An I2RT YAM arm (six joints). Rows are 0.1 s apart.
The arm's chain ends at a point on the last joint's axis. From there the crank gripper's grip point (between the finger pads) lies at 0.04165 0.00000 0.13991 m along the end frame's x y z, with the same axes.
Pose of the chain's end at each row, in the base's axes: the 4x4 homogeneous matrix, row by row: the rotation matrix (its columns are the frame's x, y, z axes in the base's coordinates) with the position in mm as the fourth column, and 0 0 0 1 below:
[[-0.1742, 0.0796, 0.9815, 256.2], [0.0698, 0.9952, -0.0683, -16.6], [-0.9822, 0.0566, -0.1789, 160.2], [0, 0, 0, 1]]
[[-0.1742, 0.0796, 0.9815, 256.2], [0.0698, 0.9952, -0.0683, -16.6], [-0.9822, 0.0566, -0.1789, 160.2], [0, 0, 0, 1]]
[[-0.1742, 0.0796, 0.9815, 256.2], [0.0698, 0.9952, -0.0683, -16.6], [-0.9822, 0.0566, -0.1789, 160.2], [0, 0, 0, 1]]
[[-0.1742, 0.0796, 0.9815, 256.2], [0.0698, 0.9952, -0.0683, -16.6], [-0.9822, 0.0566, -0.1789, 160.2], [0, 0, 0, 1]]
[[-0.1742, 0.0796, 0.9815, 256.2], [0.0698, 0.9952, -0.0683, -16.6], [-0.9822, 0.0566, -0.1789, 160.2], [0, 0, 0, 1]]
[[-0.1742, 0.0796, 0.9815, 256.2], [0.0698, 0.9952, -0.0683, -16.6], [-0.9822, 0.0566, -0.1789, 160.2], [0, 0, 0, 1]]
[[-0.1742, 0.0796, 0.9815, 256.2], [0.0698, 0.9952, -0.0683, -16.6], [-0.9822, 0.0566, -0.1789, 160.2], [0, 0, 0, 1]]
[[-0.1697, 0.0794, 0.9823, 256.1], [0.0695, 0.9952, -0.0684, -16.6], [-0.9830, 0.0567, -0.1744, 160.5], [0, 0, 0, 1]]
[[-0.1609, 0.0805, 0.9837, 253.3], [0.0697, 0.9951, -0.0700, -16.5], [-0.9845, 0.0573, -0.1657, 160.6], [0, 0, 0, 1]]
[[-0.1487, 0.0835, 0.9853, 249.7], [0.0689, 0.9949, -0.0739, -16.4], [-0.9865, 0.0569, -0.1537, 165.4], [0, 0, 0, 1]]
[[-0.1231, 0.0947, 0.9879, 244.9], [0.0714, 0.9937, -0.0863, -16.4], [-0.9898, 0.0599, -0.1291, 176.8], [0, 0, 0, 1]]
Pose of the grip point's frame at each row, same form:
[[-0.1742, 0.0796, 0.9815, 386.3], [0.0698, 0.9952, -0.0683, -23.2], [-0.9822, 0.0566, -0.1789, 94.3], [0, 0, 0, 1]]
[[-0.1742, 0.0796, 0.9815, 386.3], [0.0698, 0.9952, -0.0683, -23.2], [-0.9822, 0.0566, -0.1789, 94.3], [0, 0, 0, 1]]
[[-0.1742, 0.0796, 0.9815, 386.3], [0.0698, 0.9952, -0.0683, -23.2], [-0.9822, 0.0566, -0.1789, 94.3], [0, 0, 0, 1]]
[[-0.1742, 0.0796, 0.9815, 386.3], [0.0698, 0.9952, -0.0683, -23.2], [-0.9822, 0.0566, -0.1789, 94.3], [0, 0, 0, 1]]
[[-0.1742, 0.0796, 0.9815, 386.3], [0.0698, 0.9952, -0.0683, -23.2], [-0.9822, 0.0566, -0.1789, 94.3], [0, 0, 0, 1]]
[[-0.1742, 0.0796, 0.9815, 386.3], [0.0698, 0.9952, -0.0683, -23.2], [-0.9822, 0.0566, -0.1789, 94.3], [0, 0, 0, 1]]
[[-0.1742, 0.0796, 0.9815, 386.3], [0.0698, 0.9952, -0.0683, -23.2], [-0.9822, 0.0566, -0.1789, 94.3], [0, 0, 0, 1]]
[[-0.1697, 0.0794, 0.9823, 386.5], [0.0695, 0.9952, -0.0684, -23.3], [-0.9830, 0.0567, -0.1744, 95.2], [0, 0, 0, 1]]
[[-0.1609, 0.0805, 0.9837, 384.2], [0.0697, 0.9951, -0.0700, -23.4], [-0.9845, 0.0573, -0.1657, 96.4], [0, 0, 0, 1]]
[[-0.1487, 0.0835, 0.9853, 381.4], [0.0689, 0.9949, -0.0739, -23.9], [-0.9865, 0.0569, -0.1537, 102.8], [0, 0, 0, 1]]
[[-0.1231, 0.0947, 0.9879, 378.0], [0.0714, 0.9937, -0.0863, -25.5], [-0.9898, 0.0599, -0.1291, 117.5], [0, 0, 0, 1]]

